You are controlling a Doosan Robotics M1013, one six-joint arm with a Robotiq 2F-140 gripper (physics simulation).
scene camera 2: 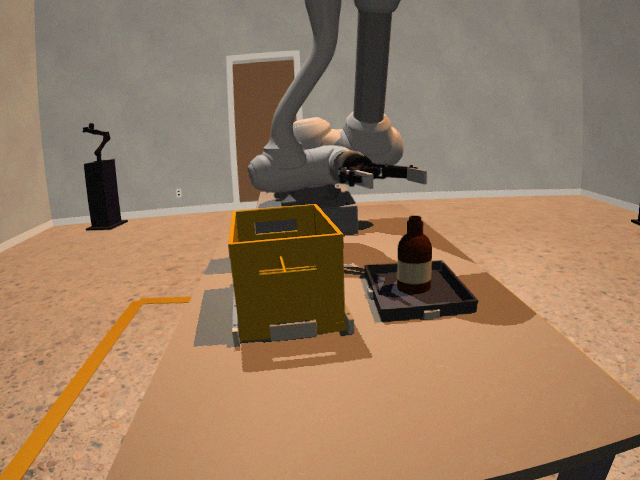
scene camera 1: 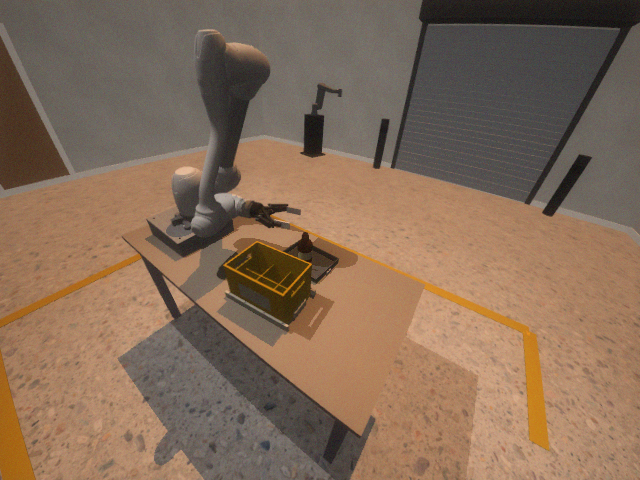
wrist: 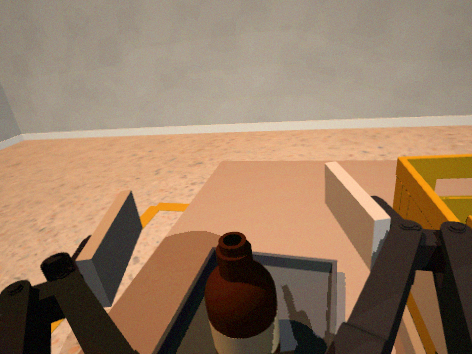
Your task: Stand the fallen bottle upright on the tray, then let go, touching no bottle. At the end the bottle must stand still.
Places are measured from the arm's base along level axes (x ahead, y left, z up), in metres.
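Pixels of known places: gripper, fingertip midpoint: (scene camera 2: 399, 179) (scene camera 1: 295, 218) (wrist: 230, 196); arm's base, origin of the base link: (scene camera 2: 312, 198).
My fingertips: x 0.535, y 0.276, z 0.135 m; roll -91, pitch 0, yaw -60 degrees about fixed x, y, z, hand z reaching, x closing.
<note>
For each thing: its middle in the pictures, then the offset to it from my fingertips. "spot": a spot on its surface instead. Level surfaces: height alone.
- brown bottle, body centre: (wrist: 241, 299) (scene camera 2: 414, 253) (scene camera 1: 305, 246) 0.039 m ahead, 0.029 m left, 0.149 m down
- dark tray, body centre: (wrist: 250, 330) (scene camera 2: 416, 286) (scene camera 1: 307, 259) 0.055 m ahead, 0.033 m left, 0.219 m down
- yellow crate, body centre: (scene camera 2: 282, 264) (scene camera 1: 269, 281) 0.127 m ahead, 0.232 m right, 0.144 m down
- table, its level: 0.232 m down
- dark object, surface spot: (scene camera 1: 224, 269) spot: 0.030 m ahead, 0.362 m right, 0.074 m down
A brown bottle (scene camera 1: 305, 246) (scene camera 2: 414, 253) (wrist: 240, 295) with a pale label stands upright on the dark tray (scene camera 1: 331, 265) (scene camera 2: 403, 312) (wrist: 310, 279). In the wrist view its open mouth points up and its lower part is cut off by the frame's bottom edge. My gripper (scene camera 1: 287, 218) (scene camera 2: 391, 177) (wrist: 230, 196) is open, with nothing between its fingers. In scene camera 2 it is higher than the bottle and farther back, toward the arm's base. The fingers are apart from the bottle.
A yellow crate (scene camera 1: 279, 303) (scene camera 2: 289, 289) (wrist: 419, 200) with dividers stands beside the tray, held by low grey brackets on the table (scene camera 1: 361, 330) (scene camera 2: 413, 392) (wrist: 260, 200). In scene camera 1 a dark object (scene camera 1: 223, 270) lies partly hidden behind the crate.
</note>
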